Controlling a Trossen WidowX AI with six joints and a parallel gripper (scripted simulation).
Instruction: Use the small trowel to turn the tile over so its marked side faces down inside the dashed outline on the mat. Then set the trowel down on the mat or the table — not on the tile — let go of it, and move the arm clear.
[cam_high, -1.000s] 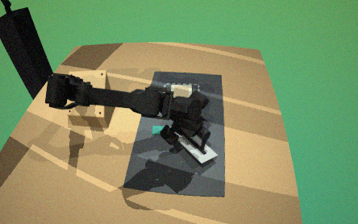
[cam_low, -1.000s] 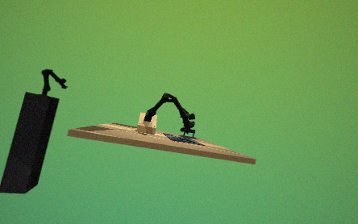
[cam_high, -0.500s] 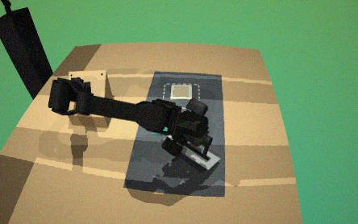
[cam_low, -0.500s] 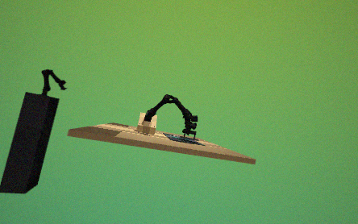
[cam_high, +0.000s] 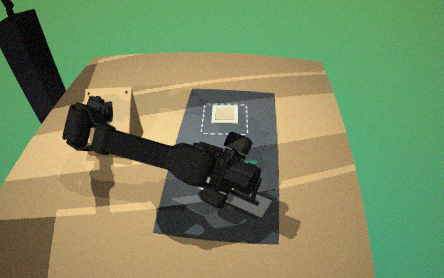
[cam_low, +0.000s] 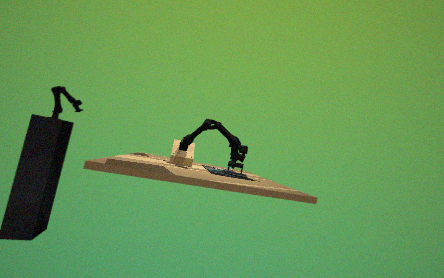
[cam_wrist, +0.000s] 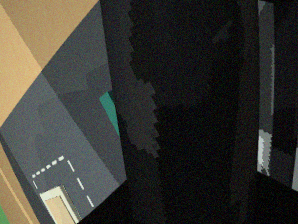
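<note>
Now: the teal trowel 90 mm to the left of my gripper tip, 60 mm behind it and 50 mm below it. Round my gripper tip: cream tile 310 mm to the left, 50 mm below, 30 mm behind; then dark grey mat 140 mm to the left, 80 mm below, 30 mm behind.
</note>
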